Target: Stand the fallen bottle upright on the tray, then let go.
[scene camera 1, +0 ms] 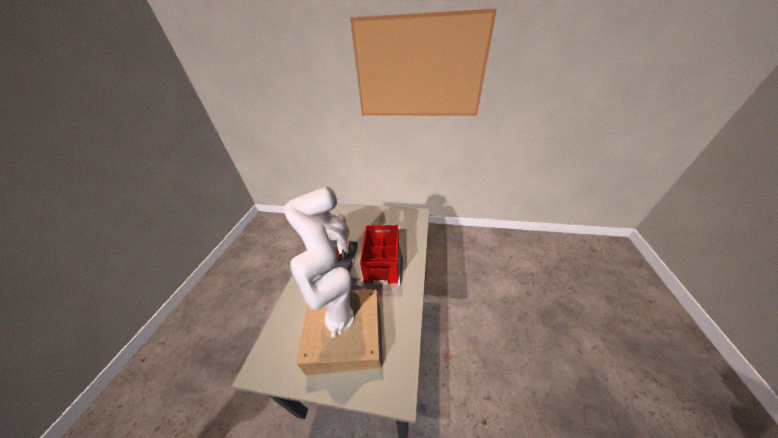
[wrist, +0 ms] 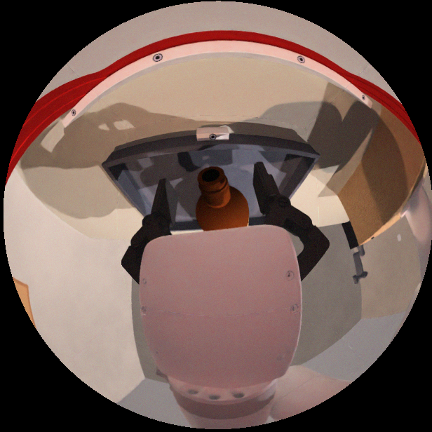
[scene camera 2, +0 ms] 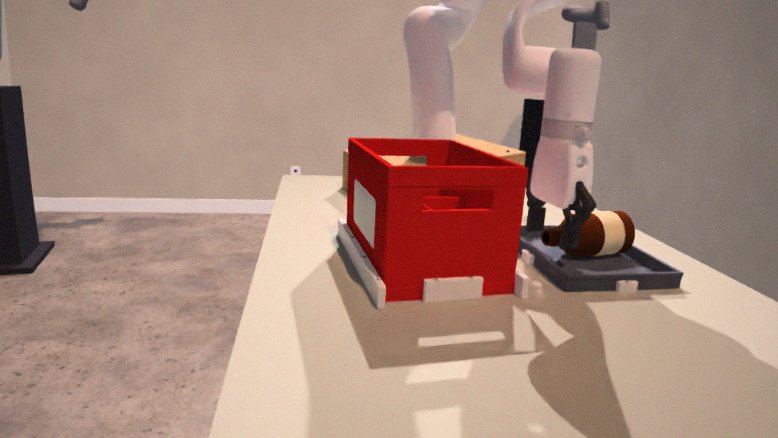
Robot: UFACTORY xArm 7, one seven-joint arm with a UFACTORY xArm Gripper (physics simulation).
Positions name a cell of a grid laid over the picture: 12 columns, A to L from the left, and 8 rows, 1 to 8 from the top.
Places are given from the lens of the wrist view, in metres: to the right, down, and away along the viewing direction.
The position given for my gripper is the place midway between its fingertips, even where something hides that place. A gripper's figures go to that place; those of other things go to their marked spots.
my gripper (wrist: F4): -0.01, -0.04, 0.12
brown bottle (wrist: G4): 0.00, -0.01, 0.14
